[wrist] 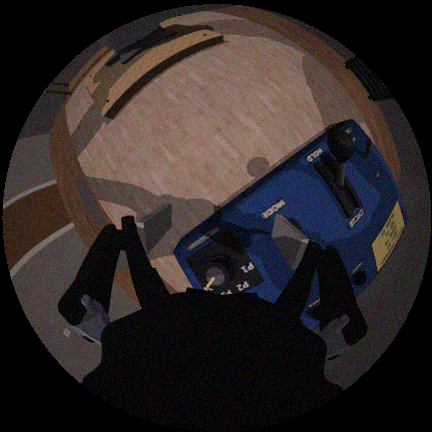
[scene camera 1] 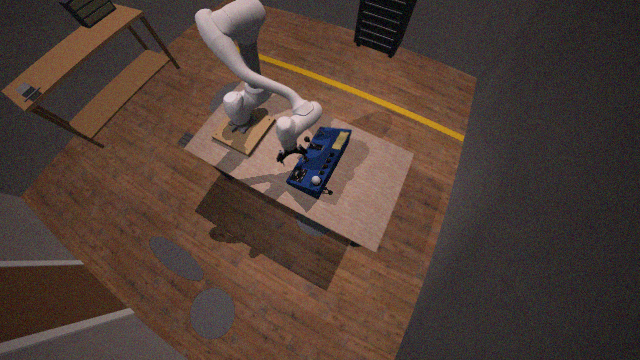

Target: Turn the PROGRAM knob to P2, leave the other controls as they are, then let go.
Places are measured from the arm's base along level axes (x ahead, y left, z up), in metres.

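Pixels of known places: gripper, fingertip midpoint: (wrist: 222, 219) (scene camera 1: 293, 161); arm's base at its link origin: (scene camera 1: 243, 121).
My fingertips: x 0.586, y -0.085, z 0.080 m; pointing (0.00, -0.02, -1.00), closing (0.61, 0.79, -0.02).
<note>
Ahead of a thing's pixels: the offset from my fingertips to its top centre. "spot": to the spot under its first point. Level surfaces: height alone.
The PROGRAM knob @(0.065 m ahead, 0.053 m right, 0.012 m up) (wrist: 218, 274) is a round dark knob on a black plate at the near left end of the blue control panel (wrist: 270, 190) (scene camera 1: 317, 159). Its pale pointer line points towards the P4 mark, which is partly hidden by my gripper's body. The P1 and P2 marks show to the right of the knob; P3 is partly covered. My gripper (wrist: 222, 219) (scene camera 1: 293, 157) is open wide and empty. In the wrist view its fingertips stand either side of the knob's plate, one over the table side and one over the panel near the MODE label, apart from the knob.
The panel also bears a black ball-topped lever @(0.015 m back, 0.180 m left, 0.046 m up) (wrist: 341, 145) between HOLD and CYCLE, a white ball @(spot: 0.226 m ahead, 0.053 m right, 0.096 m up) (scene camera 1: 316, 180) and several small dark knobs. A yellow label @(spot: 0.195 m ahead, 0.289 m left, 0.056 m up) (scene camera 1: 341, 140) lies at its far end. A wooden board (scene camera 1: 236, 141) lies under the arm's base on the table @(0.119 m down) (scene camera 1: 385, 175).
</note>
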